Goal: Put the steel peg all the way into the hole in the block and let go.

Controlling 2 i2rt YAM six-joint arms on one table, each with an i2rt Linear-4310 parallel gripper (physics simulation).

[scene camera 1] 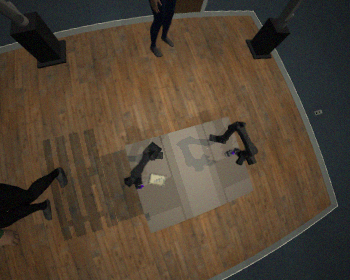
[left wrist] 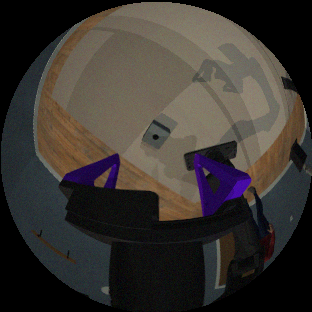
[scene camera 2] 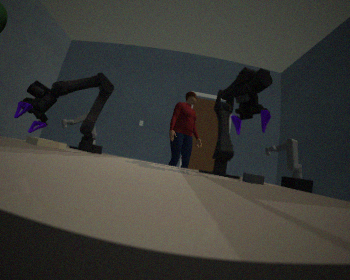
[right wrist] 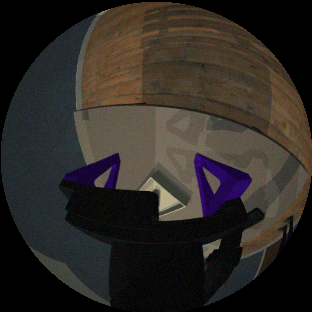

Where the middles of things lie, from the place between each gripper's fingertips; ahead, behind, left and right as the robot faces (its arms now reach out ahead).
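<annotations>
I see the pale tray (right wrist: 170,198) 170 mm to the left of my right hand and 20 mm ahead of it, and 50 mm below it.
Counted from my left hand, the pale tray is 790 mm to the right and 50 mm ahead, and I see that it lies 170 mm below.
</annotations>
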